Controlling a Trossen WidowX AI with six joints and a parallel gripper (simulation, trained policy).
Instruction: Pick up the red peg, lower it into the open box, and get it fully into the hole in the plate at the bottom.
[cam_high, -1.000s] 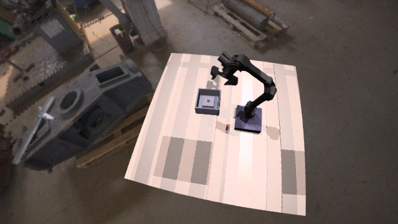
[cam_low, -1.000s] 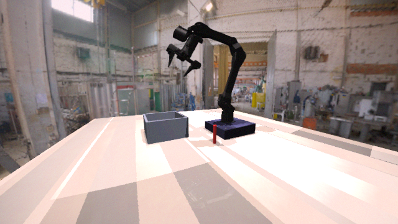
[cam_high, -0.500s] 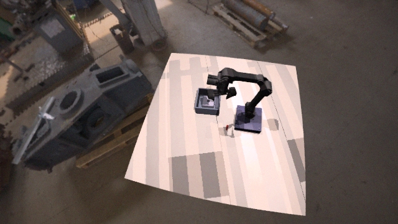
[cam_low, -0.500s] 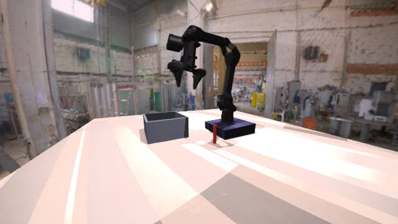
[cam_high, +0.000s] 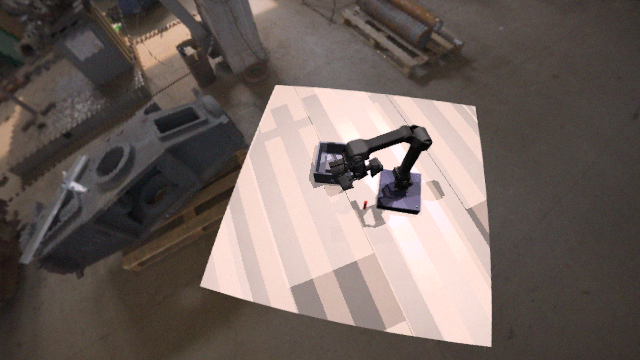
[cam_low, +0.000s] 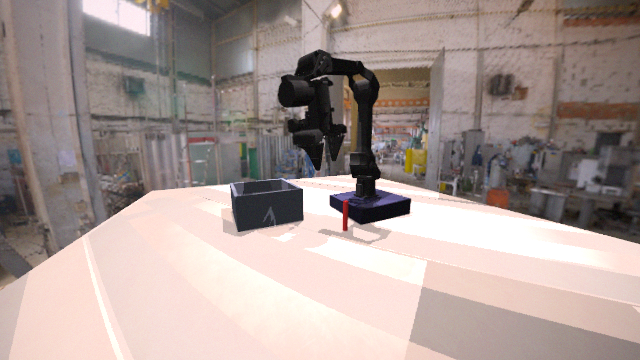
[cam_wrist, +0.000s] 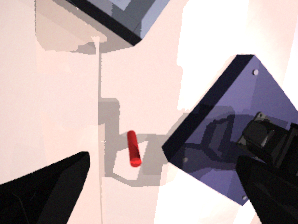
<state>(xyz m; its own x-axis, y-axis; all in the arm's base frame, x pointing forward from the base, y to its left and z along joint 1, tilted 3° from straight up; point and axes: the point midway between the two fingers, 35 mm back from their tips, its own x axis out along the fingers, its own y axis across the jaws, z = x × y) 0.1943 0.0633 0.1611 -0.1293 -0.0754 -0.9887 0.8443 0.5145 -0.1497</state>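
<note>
My gripper tip is 20 mm past the red peg, 60 mm to the right of it and 130 mm above it. From my gripper tip the other things lie so: grey box: 140 mm ahead, 160 mm to the right, 140 mm below; plate: 140 mm ahead, 160 mm to the right, 120 mm below.
</note>
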